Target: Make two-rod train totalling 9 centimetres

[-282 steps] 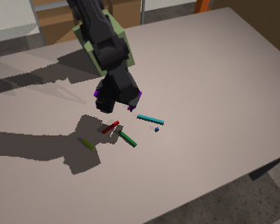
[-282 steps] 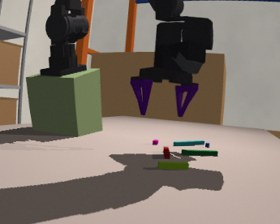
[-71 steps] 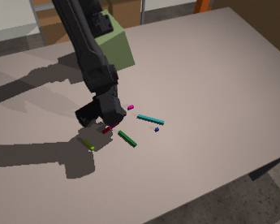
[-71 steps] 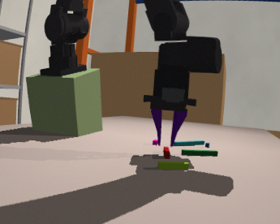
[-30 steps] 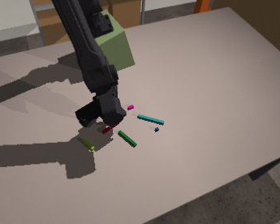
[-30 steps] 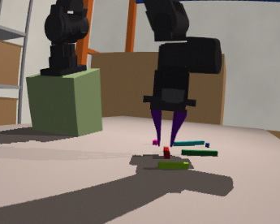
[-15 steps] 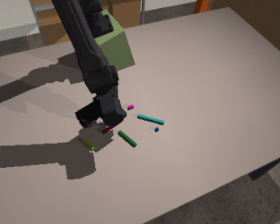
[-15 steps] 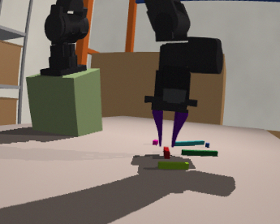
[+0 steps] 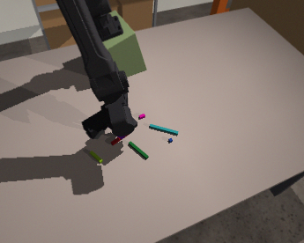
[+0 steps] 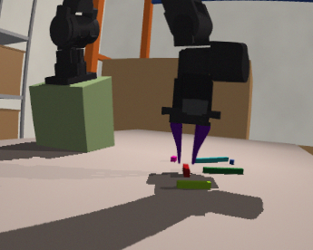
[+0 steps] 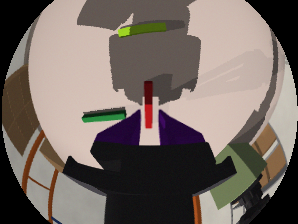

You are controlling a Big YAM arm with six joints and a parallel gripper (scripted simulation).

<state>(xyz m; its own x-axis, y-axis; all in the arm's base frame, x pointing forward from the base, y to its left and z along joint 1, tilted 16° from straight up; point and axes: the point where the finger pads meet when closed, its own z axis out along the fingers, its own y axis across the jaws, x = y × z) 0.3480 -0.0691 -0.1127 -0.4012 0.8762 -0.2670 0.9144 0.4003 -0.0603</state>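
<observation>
My hand is 20 mm above the red rod. Round my hand: magenta rod (90 mm to the left, 60 mm behind, 20 mm below); then lime rod (90 mm to the right, 50 mm ahead, 20 mm below); then green rod (60 mm ahead, 40 mm to the left, 20 mm below).
</observation>
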